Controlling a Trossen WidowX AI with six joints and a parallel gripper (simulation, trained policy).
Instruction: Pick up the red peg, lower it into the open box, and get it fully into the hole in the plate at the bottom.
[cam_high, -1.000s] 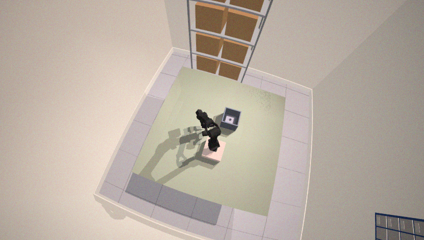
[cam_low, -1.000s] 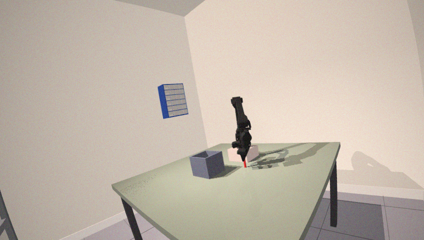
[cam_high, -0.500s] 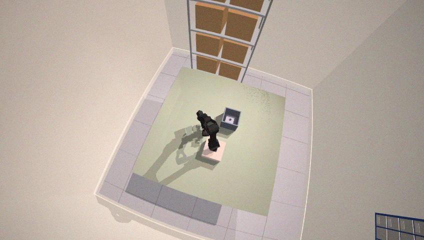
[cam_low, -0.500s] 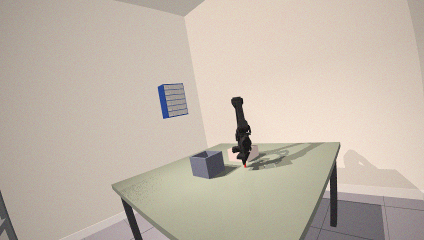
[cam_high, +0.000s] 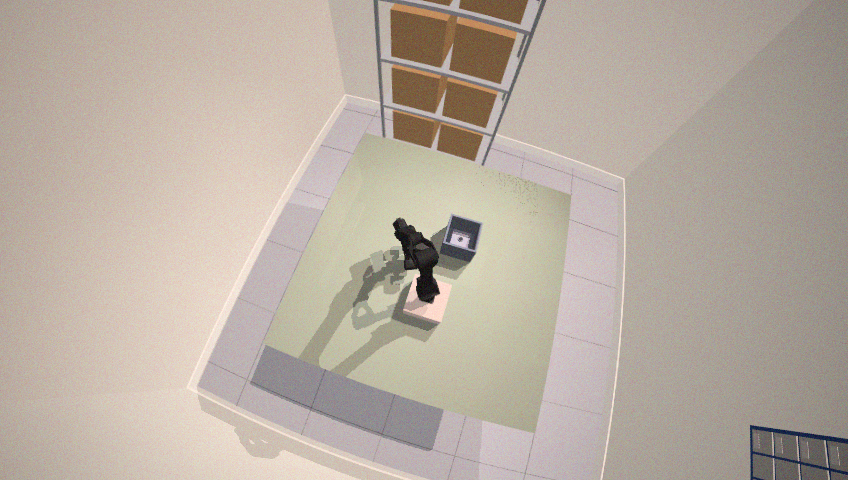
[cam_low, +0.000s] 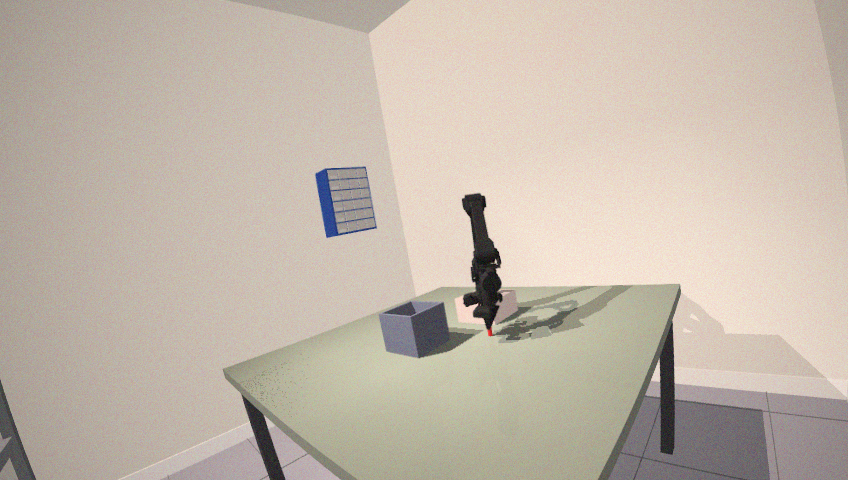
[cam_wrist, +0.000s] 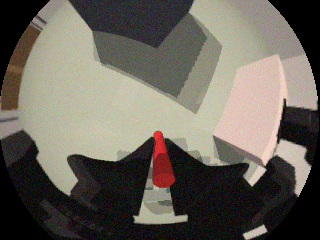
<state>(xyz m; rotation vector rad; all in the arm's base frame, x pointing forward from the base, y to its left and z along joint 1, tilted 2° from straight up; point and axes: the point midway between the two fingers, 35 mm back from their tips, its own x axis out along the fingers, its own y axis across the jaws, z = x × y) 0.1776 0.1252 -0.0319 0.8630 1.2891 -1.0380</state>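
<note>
The plate is 200 mm to the right of my gripper tip, 140 mm ahead of it and 20 mm above it. Round my gripper tip: red peg 10 mm above.
</note>
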